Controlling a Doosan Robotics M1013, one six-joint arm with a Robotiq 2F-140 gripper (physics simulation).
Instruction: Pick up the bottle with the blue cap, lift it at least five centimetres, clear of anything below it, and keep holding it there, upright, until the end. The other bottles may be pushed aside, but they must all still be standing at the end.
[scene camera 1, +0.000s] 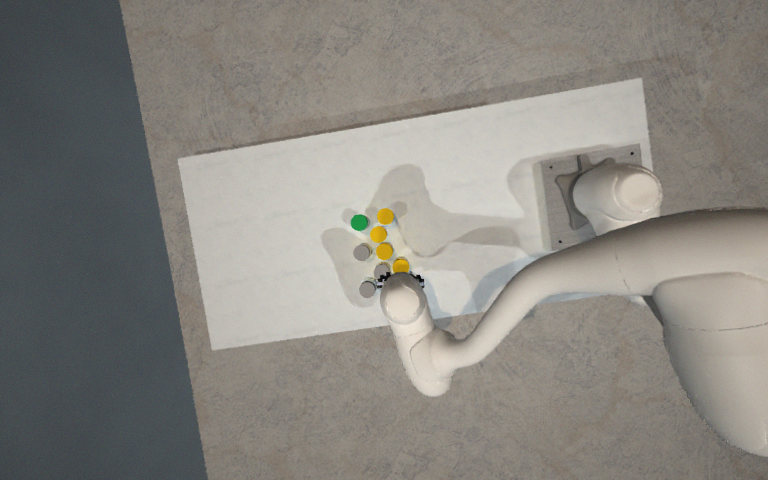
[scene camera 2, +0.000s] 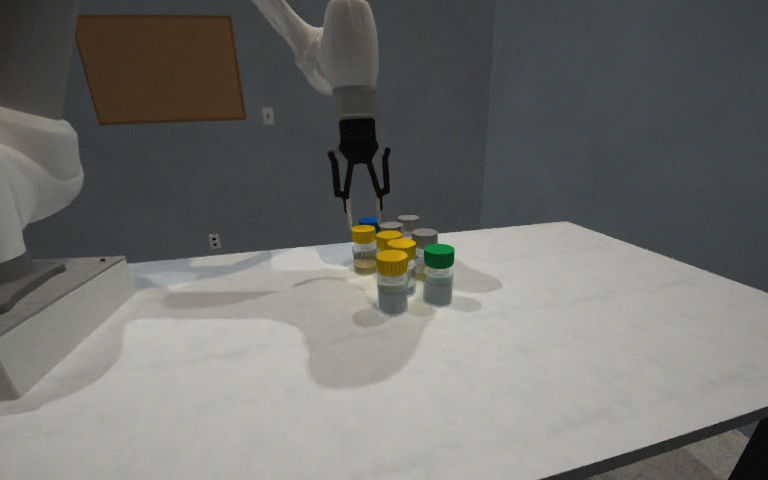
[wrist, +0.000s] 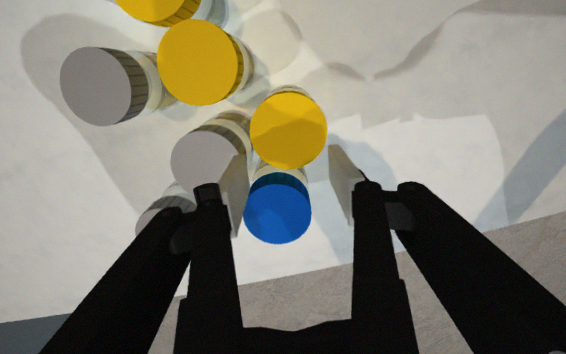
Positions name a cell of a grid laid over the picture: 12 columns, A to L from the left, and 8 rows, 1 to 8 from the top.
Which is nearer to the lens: the yellow-capped bottle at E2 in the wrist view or the grey-capped bottle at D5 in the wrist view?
The yellow-capped bottle.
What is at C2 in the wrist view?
A grey-capped bottle.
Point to the gripper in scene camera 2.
F4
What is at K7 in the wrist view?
The gripper.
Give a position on a grey-capped bottle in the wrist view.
E4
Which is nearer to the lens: the blue-capped bottle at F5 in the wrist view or the grey-capped bottle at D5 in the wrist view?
The blue-capped bottle.
